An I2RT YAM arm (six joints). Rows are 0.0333 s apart.
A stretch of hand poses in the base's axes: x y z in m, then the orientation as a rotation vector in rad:
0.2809, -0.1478, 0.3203, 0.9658, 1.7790, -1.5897
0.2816, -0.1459, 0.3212, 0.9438, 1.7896, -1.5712
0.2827, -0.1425, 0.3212, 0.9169, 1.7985, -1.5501
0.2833, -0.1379, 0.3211, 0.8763, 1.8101, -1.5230
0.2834, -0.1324, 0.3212, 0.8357, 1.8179, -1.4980
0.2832, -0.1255, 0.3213, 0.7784, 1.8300, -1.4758
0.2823, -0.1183, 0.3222, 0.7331, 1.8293, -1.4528
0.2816, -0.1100, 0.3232, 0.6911, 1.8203, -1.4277
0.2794, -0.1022, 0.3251, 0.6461, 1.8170, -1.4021
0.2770, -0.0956, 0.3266, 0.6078, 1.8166, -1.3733
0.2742, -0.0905, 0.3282, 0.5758, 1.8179, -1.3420
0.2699, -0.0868, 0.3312, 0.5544, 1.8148, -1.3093
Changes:
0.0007, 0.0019, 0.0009, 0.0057, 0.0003, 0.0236
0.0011, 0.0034, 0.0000, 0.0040, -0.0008, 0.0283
0.0006, 0.0046, -0.0001, 0.0036, 0.0010, 0.0404
0.0001, 0.0055, 0.0001, 0.0008, 0.0004, 0.0396
-0.0002, 0.0069, 0.0001, -0.0027, 0.0097, 0.0489
-0.0009, 0.0072, 0.0009, -0.0059, -0.0014, 0.0425
-0.0007, 0.0083, 0.0010, -0.0088, -0.0084, 0.0423
-0.0022, 0.0078, 0.0019, -0.0061, -0.0033, 0.0440
-0.0024, 0.0066, 0.0015, -0.0005, -0.0042, 0.0409
-0.0028, 0.0051, 0.0016, 0.0039, -0.0055, 0.0379
-0.0043, 0.0037, 0.0030, 0.0061, -0.0120, 0.0322

